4 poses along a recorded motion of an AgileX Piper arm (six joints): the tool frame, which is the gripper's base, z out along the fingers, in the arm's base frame.
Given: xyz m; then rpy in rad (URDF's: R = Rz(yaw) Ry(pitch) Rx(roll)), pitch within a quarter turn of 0, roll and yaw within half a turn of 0.
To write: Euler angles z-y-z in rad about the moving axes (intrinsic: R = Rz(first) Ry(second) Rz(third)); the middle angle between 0 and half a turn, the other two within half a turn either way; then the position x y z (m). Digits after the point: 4 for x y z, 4 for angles.
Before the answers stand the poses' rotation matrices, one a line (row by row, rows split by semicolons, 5 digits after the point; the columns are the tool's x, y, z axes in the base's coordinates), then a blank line. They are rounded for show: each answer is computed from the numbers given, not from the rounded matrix.
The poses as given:
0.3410 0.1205 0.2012 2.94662 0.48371 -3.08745
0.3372 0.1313 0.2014 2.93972 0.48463 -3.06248
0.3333 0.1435 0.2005 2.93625 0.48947 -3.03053
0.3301 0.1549 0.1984 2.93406 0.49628 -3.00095
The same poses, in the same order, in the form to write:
-0.88398 -0.14306 0.44510; -0.04791 0.97474 0.21815; -0.46507 0.17151 -0.86850
-0.88208 -0.17054 0.43915; -0.06993 0.96925 0.23595; -0.46588 0.17742 -0.86688
-0.87714 -0.20378 0.43485; -0.09782 0.96233 0.25366; -0.47016 0.17996 -0.86404
-0.87068 -0.23431 0.43246; -0.12327 0.95513 0.26933; -0.47616 0.18119 -0.86049

0.4557 2.6230 0.3533 0.3410 0.1205 0.2012
0.4930 2.6197 0.3639 0.3372 0.1313 0.2014
0.5281 2.6140 0.3656 0.3333 0.1435 0.2005
0.5570 2.6070 0.3636 0.3301 0.1549 0.1984

